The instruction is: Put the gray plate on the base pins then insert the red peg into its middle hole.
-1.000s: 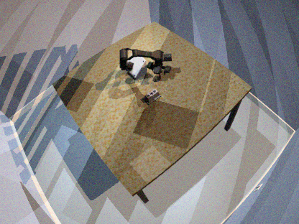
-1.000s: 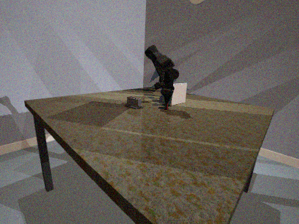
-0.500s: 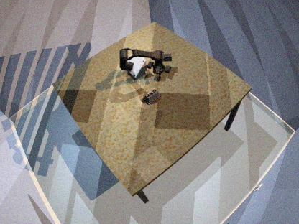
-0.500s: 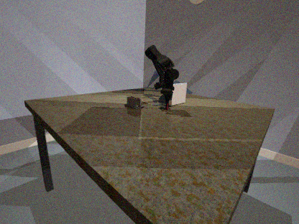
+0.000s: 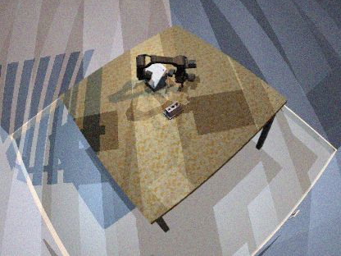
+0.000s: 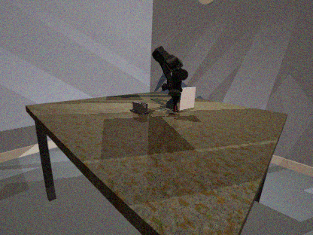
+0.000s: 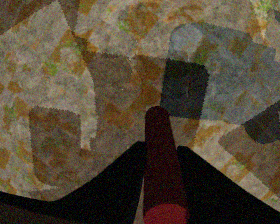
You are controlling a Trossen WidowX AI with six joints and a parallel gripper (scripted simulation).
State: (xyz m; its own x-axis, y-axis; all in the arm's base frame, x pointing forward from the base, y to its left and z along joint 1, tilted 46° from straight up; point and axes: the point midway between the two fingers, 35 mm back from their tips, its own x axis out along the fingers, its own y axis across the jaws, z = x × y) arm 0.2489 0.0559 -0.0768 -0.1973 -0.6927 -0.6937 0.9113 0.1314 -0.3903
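My gripper tip is now 9 cm short of the gray plate, 19 cm to the left of it and 1 cm above it. Round my gripper tip: red peg (right at my gripper tip).
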